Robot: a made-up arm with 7 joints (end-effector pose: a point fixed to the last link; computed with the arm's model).
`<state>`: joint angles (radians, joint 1 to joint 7).
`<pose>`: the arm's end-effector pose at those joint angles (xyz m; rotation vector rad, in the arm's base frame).
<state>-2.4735 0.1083 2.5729 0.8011 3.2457 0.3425 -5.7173</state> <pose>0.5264 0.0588 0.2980 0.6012 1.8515 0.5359</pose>
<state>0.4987 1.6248 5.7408 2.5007 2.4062 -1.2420 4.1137</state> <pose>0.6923 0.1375 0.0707 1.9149 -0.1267 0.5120</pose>
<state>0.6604 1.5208 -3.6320 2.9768 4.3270 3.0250 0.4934</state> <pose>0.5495 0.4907 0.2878 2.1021 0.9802 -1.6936</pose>
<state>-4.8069 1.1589 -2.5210 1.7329 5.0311 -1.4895 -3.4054</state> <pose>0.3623 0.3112 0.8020 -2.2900 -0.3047 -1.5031</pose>
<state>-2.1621 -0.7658 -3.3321 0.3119 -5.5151 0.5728 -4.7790</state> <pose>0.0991 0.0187 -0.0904 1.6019 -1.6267 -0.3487</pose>
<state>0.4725 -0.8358 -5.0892 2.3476 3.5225 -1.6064 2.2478</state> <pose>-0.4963 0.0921 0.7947 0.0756 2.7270 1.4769</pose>
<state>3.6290 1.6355 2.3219 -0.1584 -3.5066 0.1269 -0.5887</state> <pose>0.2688 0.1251 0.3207 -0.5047 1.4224 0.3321</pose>
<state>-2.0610 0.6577 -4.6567 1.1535 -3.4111 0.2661 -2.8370</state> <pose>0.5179 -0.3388 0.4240 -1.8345 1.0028 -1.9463</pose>
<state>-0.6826 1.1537 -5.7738 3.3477 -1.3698 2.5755 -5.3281</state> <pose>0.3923 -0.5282 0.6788 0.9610 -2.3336 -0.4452</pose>
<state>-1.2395 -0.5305 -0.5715 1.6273 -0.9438 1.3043 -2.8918</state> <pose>-0.2903 -0.3332 0.9151 2.4706 1.2136 -1.4550</pose>
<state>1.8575 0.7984 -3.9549 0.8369 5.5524 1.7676 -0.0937</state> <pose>-0.3104 -0.3206 0.4837 -1.8713 2.2922 0.4736</pose>
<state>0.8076 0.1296 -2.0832 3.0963 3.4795 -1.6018 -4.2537</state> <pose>0.1008 0.0482 1.0316 1.6577 0.2336 0.7431</pose>
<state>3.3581 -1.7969 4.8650 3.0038 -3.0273 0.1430 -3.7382</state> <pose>0.8436 0.2517 0.1310 -1.7286 0.9725 -1.1595</pose>
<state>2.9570 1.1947 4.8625 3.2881 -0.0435 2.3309 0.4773</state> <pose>-0.7156 0.1043 0.6114 -1.7030 -1.8688 -1.8632</pose>
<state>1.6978 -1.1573 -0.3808 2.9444 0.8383 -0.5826 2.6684</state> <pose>0.1634 -0.7976 0.6010 1.5096 -0.8241 1.4603</pose>
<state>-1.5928 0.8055 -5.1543 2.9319 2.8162 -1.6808 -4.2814</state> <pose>0.0594 -0.5596 0.7651 2.6430 0.0624 1.0363</pose>
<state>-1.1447 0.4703 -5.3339 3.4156 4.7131 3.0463 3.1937</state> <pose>-0.0657 -0.3221 0.9294 -2.3626 -1.7442 -0.3101</pose>
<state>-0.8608 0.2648 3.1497 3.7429 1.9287 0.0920 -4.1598</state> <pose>0.4051 -0.3769 0.9308 -0.7654 1.1261 -2.8128</pose>
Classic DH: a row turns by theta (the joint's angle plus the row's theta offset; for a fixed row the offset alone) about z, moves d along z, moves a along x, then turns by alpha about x. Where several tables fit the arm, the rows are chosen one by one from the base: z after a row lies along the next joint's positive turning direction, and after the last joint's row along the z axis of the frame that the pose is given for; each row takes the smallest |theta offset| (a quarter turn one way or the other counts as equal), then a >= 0, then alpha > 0; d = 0 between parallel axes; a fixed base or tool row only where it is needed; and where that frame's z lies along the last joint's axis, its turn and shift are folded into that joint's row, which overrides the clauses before.
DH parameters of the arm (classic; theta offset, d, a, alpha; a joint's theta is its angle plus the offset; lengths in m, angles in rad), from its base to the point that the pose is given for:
joint 1: 0 0.316 0 -1.5708
joint 2: 0 0 0 1.5708
joint 3: 0 0.3 0.039 1.5708
joint 4: 0 0 0.112 1.5708
joint 5: 0 0.496 0 1.5708
joint 6: 0 0 0.071 -1.5708
joint 7: 0 0.09 0 0

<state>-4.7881 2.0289 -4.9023 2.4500 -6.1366 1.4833 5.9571</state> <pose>-0.3275 0.6829 -0.0748 -0.9533 -1.2853 1.8306</pose>
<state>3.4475 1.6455 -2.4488 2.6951 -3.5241 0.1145 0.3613</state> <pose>-0.8736 -0.1302 0.4539 -0.4513 -1.3677 0.6159</pose>
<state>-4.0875 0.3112 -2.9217 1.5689 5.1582 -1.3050 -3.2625</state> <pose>0.3353 -0.1232 0.8909 -1.1638 0.3220 -1.0718</pose>
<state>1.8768 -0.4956 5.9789 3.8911 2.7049 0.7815 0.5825</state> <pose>0.0741 -0.7164 0.6873 1.1463 -1.6142 0.8267</pose>
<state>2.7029 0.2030 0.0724 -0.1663 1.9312 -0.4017 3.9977</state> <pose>0.0593 0.0740 0.0591 -0.0788 2.5333 0.2060</pose>
